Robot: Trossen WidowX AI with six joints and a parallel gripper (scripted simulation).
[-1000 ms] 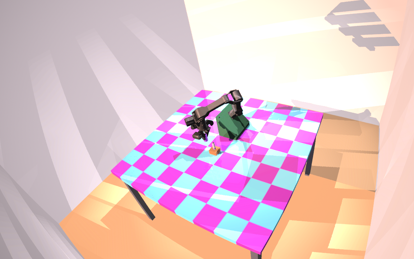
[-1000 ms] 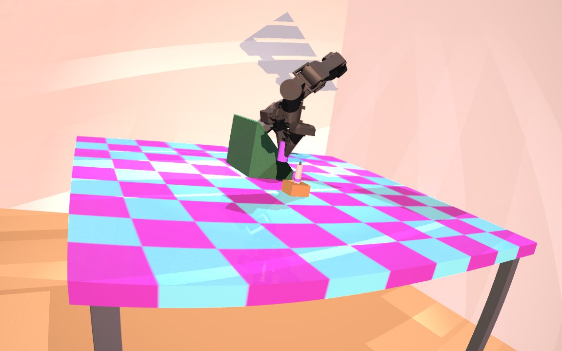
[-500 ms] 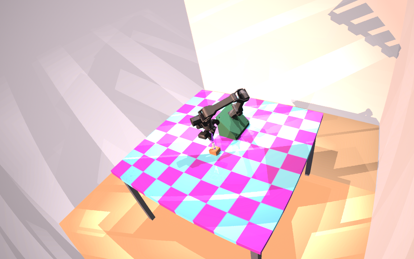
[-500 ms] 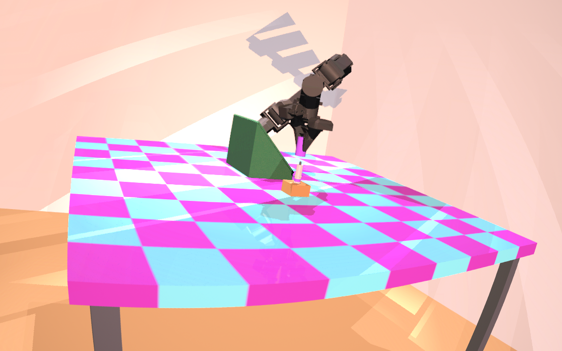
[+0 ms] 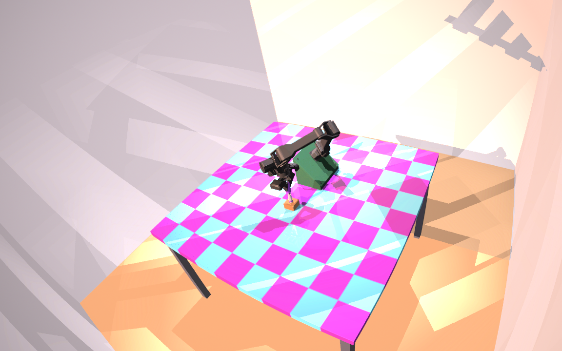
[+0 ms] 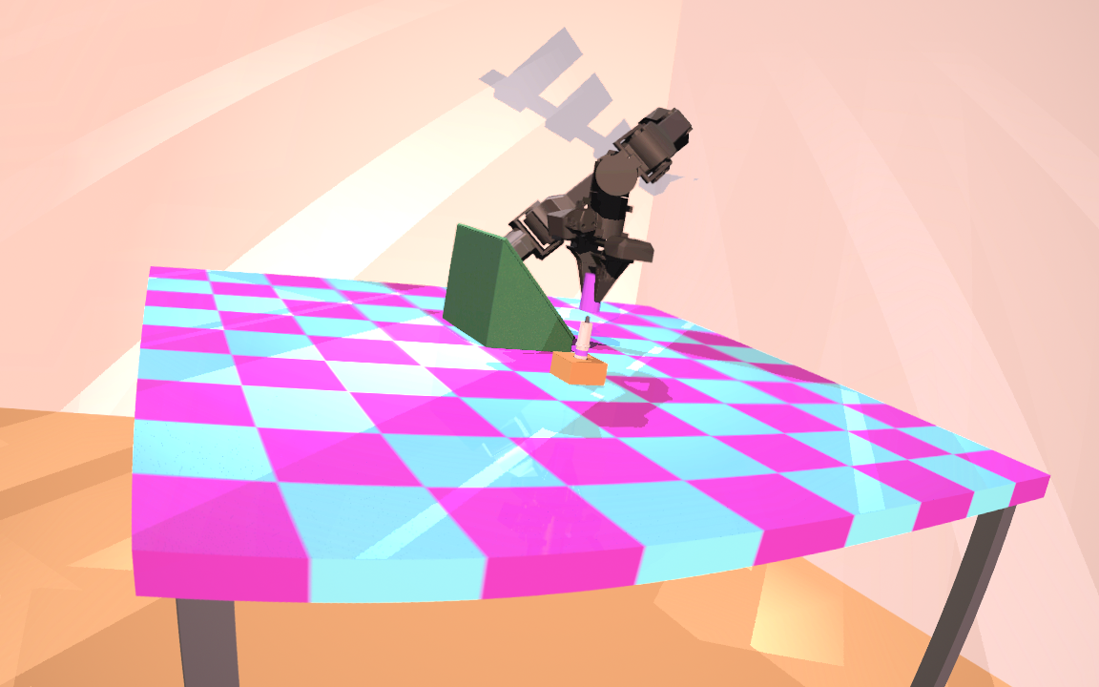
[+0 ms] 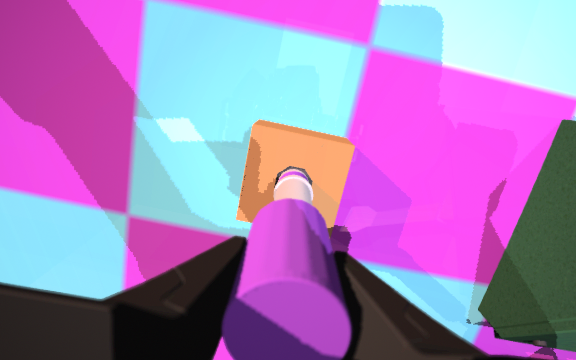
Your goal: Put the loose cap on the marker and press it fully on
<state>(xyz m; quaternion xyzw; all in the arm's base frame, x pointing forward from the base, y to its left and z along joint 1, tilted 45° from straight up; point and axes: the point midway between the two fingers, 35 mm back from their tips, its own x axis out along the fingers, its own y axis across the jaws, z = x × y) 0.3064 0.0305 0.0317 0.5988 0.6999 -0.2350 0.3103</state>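
My gripper tip is 100 mm above the orange holder block. Also, from my gripper tip: purple cap 10 mm above.
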